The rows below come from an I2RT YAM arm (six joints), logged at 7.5 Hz.
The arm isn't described. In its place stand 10 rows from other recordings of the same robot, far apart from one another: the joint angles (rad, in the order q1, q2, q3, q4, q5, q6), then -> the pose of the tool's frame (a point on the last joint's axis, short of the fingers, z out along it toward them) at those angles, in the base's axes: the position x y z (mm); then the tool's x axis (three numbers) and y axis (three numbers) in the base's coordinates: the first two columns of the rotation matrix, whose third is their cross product.
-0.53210, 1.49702, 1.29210, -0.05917, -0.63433, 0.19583 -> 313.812, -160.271, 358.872, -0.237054, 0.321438, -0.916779, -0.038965, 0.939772, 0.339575
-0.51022, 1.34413, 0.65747, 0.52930, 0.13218, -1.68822 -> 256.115, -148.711, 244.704, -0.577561, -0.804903, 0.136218, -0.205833, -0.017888, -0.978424
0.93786, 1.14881, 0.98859, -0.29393, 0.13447, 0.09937 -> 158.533, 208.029, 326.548, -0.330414, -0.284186, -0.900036, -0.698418, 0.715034, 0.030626
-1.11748, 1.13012, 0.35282, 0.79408, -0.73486, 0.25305 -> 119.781, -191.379, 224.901, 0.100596, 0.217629, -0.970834, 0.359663, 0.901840, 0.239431
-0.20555, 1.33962, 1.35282, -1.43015, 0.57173, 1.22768 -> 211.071, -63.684, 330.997, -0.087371, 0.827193, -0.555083, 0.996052, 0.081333, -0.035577
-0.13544, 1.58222, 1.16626, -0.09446, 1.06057, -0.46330 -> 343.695, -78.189, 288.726, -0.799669, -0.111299, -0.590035, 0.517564, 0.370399, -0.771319
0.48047, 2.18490, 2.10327, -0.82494, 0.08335, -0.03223 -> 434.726, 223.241, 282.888, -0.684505, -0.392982, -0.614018, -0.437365, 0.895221, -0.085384
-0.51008, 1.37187, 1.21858, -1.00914, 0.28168, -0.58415 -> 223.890, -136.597, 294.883, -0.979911, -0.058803, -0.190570, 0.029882, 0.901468, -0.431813
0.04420, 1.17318, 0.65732, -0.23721, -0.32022, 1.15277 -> 238.402, 21.761, 214.529, -0.525361, 0.845047, -0.099451, 0.514218, 0.408441, 0.754159
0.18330, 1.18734, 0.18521, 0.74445, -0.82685, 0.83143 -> 190.489, 61.954, 159.197, -0.776968, 0.364868, -0.513022, -0.369427, 0.395599, 0.840848
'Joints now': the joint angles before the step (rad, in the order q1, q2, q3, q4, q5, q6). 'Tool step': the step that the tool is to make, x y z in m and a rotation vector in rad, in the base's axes. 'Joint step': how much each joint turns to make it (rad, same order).
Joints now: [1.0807 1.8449 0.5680 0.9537 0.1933 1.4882]
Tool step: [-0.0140 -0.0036 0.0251 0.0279 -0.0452 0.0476]
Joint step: [0.0334 -0.1213 -0.0274 -0.0425 -0.0055 -0.0310]
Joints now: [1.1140 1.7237 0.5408 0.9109 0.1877 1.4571]
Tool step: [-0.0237 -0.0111 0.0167 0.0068 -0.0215 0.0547]
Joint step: [0.0566 -0.1360 -0.0607 -0.0572 0.0062 -0.0159]
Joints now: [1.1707 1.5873 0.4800 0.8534 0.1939 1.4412]
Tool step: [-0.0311 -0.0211 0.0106 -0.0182 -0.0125 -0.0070]
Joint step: [0.0912 -0.1773 -0.0882 -0.1039 0.0995 0.0082]
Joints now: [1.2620 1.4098 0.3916 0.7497 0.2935 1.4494]
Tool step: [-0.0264 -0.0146 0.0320 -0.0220 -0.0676 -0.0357]
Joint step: [0.1082 -0.2231 0.0109 -0.2262 0.1574 -0.0332]
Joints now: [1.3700 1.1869 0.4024 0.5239 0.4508 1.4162]
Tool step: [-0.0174 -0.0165 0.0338 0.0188 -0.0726 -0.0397]
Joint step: [0.0816 -0.1820 0.0364 -0.1662 0.1339 -0.0445]
